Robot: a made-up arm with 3 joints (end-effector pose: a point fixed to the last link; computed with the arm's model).
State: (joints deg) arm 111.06 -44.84 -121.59
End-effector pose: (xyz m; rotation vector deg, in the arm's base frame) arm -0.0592 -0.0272 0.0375 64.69 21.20 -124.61
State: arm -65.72 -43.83 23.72
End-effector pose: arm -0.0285 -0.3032 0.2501 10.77 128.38 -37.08
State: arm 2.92 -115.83 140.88
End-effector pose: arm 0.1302 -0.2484 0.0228 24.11 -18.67 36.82
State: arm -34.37 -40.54 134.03
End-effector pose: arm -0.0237 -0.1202 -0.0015 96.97 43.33 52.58
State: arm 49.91 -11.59 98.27
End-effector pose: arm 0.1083 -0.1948 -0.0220 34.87 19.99 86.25
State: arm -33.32 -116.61 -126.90
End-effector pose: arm 0.1547 -0.0384 0.0650 41.16 -16.04 115.48
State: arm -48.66 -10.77 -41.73
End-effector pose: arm 0.0944 -0.3044 0.2848 -51.18 128.07 -32.55
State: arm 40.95 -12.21 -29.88
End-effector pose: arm -0.1256 -0.3248 0.1445 -5.08 45.43 -37.83
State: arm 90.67 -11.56 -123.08
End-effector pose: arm -0.1205 -0.0840 0.0454 10.90 7.25 -128.04
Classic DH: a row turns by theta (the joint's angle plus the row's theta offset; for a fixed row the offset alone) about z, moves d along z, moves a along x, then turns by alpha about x. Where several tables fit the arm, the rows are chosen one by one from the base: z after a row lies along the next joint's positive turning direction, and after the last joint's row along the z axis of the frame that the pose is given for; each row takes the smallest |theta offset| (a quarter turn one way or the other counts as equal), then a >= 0, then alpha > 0; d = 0 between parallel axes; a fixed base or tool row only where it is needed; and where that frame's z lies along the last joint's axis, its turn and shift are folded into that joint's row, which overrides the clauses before.
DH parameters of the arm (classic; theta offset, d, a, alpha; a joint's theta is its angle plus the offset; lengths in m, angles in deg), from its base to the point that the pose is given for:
base (fixed): 0 0.1091 0.0378 90
joint 1: -30.43 0.1844 -0.0031 -111.62
joint 2: 77.79 0.0221 -0.0349 61.91
joint 3: 22.22 0 -0.1696 0
tool (fixed): -87.53 -0.0716 0 0

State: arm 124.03 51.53 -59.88
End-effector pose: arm -0.1115 -0.3426 0.1172 -34.67 -35.43 -45.15
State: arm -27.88 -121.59 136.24
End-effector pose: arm 0.0614 -0.2653 -0.0044 27.65 9.98 21.79
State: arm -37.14 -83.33 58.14
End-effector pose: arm -0.1215 -0.2517 0.1165 29.00 63.14 -33.49
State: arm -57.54 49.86 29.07
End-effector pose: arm -0.0373 -0.3359 0.0241 57.84 154.37 70.65
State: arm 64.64 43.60 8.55
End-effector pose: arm 0.1090 -0.3710 0.1323 -27.24 42.78 36.21
